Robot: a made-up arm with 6 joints.
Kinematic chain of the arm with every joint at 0, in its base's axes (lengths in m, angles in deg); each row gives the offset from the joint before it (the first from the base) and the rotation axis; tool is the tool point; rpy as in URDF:
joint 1: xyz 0 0 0.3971 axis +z
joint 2: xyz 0 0 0 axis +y
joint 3: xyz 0.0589 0 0.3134 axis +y
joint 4: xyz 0.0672 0 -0.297 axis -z
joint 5: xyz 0 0 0 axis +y
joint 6: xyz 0.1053 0 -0.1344 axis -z
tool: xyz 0 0 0 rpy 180 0 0
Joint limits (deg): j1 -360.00..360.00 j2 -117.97..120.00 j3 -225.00..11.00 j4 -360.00..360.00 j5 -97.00..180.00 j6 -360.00..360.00
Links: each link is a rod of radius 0.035 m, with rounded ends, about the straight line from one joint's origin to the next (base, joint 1, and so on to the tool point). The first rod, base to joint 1, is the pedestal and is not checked.
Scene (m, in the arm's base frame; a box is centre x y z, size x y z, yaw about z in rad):
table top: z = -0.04
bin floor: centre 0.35 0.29 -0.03 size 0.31 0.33 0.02 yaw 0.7
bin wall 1: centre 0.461 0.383 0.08 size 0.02 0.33 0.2 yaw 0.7
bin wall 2: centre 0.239 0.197 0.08 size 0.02 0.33 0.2 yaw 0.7
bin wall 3: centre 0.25 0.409 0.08 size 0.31 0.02 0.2 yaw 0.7
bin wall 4: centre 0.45 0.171 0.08 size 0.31 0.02 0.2 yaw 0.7
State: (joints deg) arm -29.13 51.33 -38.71 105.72 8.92 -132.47
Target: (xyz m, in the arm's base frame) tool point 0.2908 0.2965 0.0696
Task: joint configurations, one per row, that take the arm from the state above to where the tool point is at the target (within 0.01 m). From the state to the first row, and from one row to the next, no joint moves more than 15 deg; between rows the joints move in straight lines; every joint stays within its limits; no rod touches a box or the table.
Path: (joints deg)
1: -15.64 41.93 -47.17 108.62 11.56 -137.14
2: -2.15 32.53 -55.64 111.52 14.19 -141.82
3: 11.35 23.12 -64.10 114.43 16.83 -146.49
4: 24.84 13.72 -72.56 117.33 19.47 -151.16
5: 31.42 27.66 -69.13 113.48 26.50 -144.93
6: 38.00 41.60 -65.70 109.64 33.52 -138.70
7: 44.58 55.54 -62.27 105.79 40.55 -132.47

